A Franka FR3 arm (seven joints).
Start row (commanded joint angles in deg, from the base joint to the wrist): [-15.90, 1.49, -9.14, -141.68, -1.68, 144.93, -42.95]
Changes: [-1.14, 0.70, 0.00, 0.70, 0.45, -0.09, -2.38]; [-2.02, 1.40, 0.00, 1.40, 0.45, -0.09, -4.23]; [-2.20, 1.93, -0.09, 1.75, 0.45, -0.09, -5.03]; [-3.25, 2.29, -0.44, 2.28, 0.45, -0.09, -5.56]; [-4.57, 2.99, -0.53, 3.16, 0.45, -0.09, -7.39]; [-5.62, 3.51, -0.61, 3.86, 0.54, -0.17, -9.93]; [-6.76, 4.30, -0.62, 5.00, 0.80, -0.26, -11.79]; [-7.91, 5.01, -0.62, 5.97, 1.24, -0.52, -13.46]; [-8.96, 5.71, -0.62, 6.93, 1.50, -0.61, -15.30]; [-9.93, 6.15, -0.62, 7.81, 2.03, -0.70, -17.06]
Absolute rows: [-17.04, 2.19, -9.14, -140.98, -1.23, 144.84, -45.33]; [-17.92, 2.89, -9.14, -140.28, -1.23, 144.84, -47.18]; [-18.10, 3.42, -9.23, -139.93, -1.23, 144.84, -47.98]; [-19.15, 3.78, -9.58, -139.40, -1.23, 144.84, -48.51]; [-20.47, 4.48, -9.67, -138.52, -1.23, 144.84, -50.34]; [-21.52, 5.00, -9.75, -137.82, -1.14, 144.76, -52.88]; [-22.66, 5.79, -9.76, -136.68, -0.88, 144.67, -54.74]; [-23.81, 6.50, -9.76, -135.71, -0.44, 144.41, -56.41]; [-24.86, 7.20, -9.76, -134.75, -0.18, 144.32, -58.25]; [-25.83, 7.64, -9.76, -133.87, 0.35, 144.23, -60.01]
